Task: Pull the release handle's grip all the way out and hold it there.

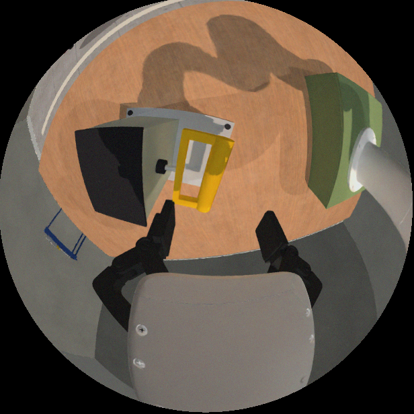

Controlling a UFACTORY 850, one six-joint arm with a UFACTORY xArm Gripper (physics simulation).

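Note:
The release handle is a yellow rectangular frame whose thick round grip bar runs along its right side, away from the housing. A short rod with a black collar joins the frame to a housing with a dark top and pale side. The housing stands on a grey base plate with dark bolts at its corners. My gripper is open with nothing between its fingers. The left fingertip shows just below the frame's lower left corner, the right one lower right of the grip. I cannot tell the height between fingers and grip.
The wooden table top lies under the handle, its near edge passing behind the fingers. A green block with the white arm base stands at the right. A blue frame shows beyond the table's left edge. The arm's shadow falls across the back.

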